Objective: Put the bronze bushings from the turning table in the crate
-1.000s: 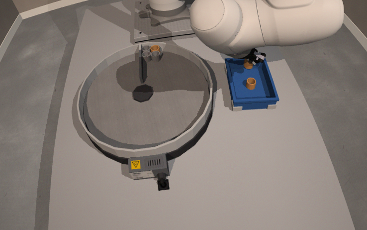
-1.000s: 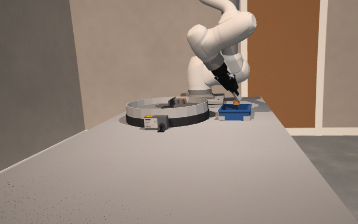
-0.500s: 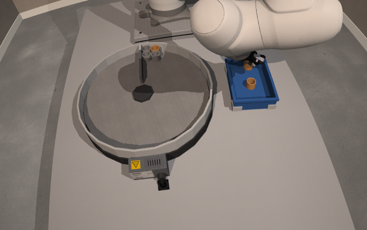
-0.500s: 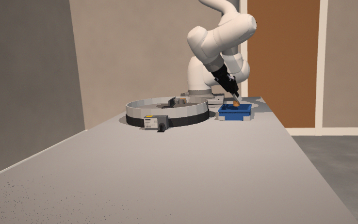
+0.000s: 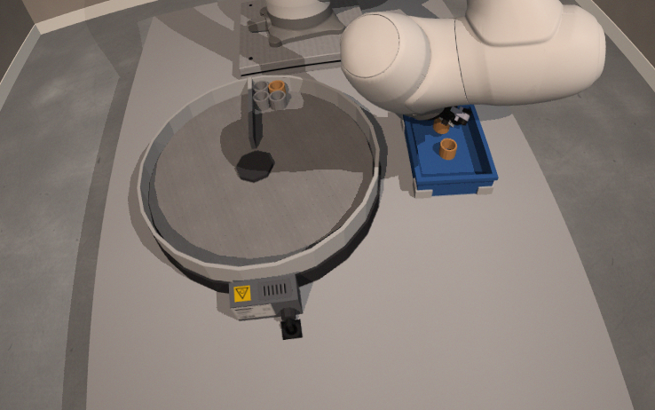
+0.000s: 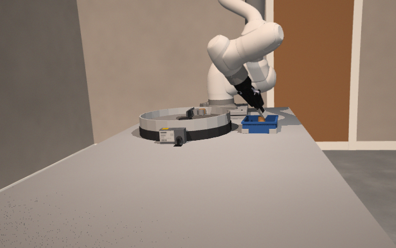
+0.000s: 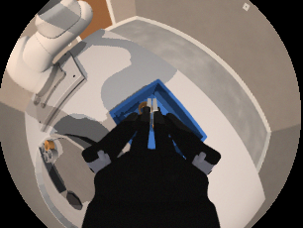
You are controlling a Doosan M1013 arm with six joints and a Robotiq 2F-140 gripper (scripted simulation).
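Right now the blue crate is 50 mm below my hand, 30 mm ahead of it and 10 mm to the right of it.
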